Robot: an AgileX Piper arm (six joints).
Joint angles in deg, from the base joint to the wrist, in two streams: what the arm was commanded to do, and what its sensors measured. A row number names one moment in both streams.
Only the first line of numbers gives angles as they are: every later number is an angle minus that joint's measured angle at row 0.
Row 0, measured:
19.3, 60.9, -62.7, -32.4, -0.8, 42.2
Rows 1 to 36, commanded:
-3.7, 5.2, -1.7, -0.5, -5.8, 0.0
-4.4, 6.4, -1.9, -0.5, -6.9, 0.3
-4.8, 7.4, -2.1, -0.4, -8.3, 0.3
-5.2, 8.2, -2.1, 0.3, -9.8, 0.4
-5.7, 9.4, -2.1, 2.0, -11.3, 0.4
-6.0, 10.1, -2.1, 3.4, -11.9, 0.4
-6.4, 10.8, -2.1, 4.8, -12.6, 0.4
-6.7, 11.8, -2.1, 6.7, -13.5, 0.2
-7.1, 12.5, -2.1, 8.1, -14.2, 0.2
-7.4, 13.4, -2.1, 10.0, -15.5, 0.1
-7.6, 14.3, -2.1, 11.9, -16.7, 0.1
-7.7, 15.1, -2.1, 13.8, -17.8, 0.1
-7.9, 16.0, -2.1, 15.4, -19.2, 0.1
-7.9, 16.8, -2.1, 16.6, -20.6, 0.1
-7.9, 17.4, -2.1, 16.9, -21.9, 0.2
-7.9, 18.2, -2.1, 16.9, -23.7, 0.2
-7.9, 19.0, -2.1, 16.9, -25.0, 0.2
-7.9, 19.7, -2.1, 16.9, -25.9, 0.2
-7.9, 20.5, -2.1, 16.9, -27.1, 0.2
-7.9, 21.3, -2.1, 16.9, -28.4, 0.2
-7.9, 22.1, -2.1, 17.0, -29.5, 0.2
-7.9, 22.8, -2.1, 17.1, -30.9, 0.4
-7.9, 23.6, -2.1, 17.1, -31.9, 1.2
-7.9, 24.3, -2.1, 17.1, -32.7, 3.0
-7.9, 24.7, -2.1, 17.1, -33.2, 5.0
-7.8, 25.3, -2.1, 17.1, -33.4, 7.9
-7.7, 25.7, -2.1, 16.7, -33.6, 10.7
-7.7, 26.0, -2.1, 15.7, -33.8, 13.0
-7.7, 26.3, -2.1, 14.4, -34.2, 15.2
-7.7, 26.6, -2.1, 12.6, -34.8, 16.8
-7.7, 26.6, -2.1, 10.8, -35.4, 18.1
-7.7, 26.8, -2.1, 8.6, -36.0, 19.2
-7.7, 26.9, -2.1, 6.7, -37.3, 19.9
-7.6, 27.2, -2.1, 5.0, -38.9, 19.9
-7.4, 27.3, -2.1, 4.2, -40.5, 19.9
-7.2, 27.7, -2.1, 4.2, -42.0, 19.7
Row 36, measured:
-7.7, 27.6, -1.3, 7.8, -32.7, 18.0
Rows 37 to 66, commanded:
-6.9, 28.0, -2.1, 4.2, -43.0, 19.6
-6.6, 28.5, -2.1, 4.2, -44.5, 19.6
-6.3, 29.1, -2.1, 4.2, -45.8, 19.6
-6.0, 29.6, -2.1, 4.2, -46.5, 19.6
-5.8, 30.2, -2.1, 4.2, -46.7, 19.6
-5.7, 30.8, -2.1, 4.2, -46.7, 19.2
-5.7, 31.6, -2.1, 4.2, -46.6, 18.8
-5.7, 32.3, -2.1, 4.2, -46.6, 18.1
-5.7, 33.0, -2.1, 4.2, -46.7, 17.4
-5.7, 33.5, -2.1, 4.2, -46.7, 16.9
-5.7, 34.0, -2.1, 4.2, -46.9, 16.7
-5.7, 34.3, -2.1, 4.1, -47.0, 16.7
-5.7, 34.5, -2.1, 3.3, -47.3, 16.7
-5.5, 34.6, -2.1, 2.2, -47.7, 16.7
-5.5, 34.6, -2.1, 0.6, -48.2, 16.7
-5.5, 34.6, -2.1, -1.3, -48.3, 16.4
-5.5, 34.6, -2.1, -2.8, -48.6, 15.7
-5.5, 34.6, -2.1, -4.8, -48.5, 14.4
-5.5, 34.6, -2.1, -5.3, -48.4, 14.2
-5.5, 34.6, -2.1, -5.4, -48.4, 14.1
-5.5, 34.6, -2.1, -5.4, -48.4, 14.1
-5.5, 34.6, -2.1, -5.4, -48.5, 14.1
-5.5, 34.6, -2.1, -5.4, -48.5, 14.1
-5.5, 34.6, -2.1, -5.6, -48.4, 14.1
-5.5, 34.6, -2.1, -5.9, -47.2, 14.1
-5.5, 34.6, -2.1, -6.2, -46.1, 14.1
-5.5, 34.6, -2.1, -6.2, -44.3, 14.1
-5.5, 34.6, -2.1, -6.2, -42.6, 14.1
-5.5, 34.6, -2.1, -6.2, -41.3, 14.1
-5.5, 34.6, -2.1, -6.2, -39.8, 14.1
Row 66, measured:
-5.5, 35.3, -1.4, -6.9, -42.9, 14.6
